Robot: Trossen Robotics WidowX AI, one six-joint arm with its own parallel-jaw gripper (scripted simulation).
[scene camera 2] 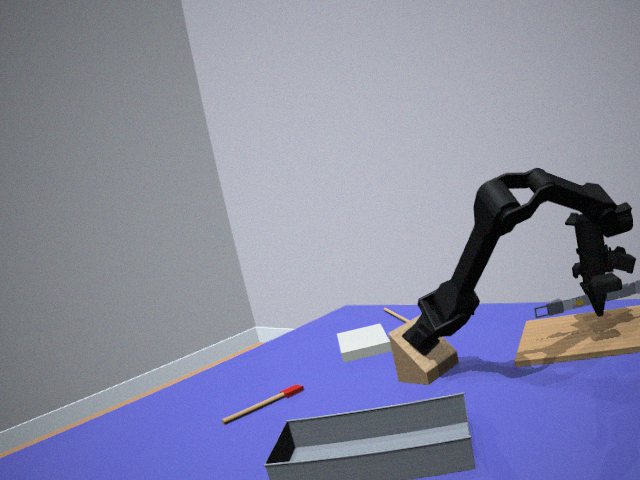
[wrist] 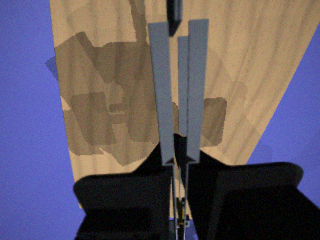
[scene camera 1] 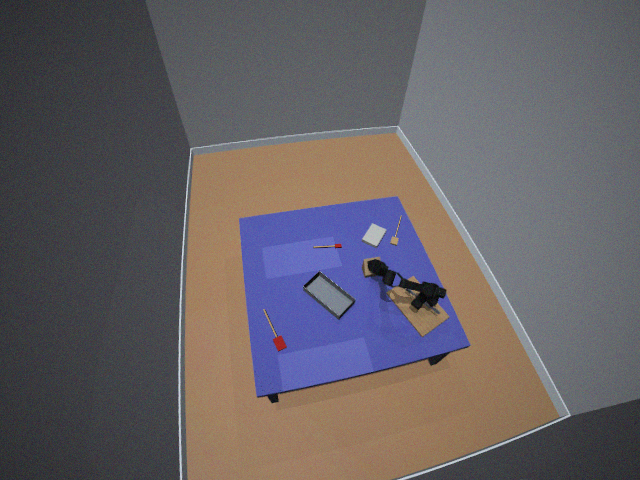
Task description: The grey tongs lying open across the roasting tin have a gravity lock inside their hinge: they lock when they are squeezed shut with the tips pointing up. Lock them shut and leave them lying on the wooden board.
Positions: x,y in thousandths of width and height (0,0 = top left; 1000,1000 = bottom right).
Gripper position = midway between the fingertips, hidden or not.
Observation:
I see my gripper (scene camera 2: 938,657) and a block (scene camera 2: 577,711).
My gripper shows as well in the wrist view (wrist: 536,577). The wrist view does not show the block: it is out of frame.

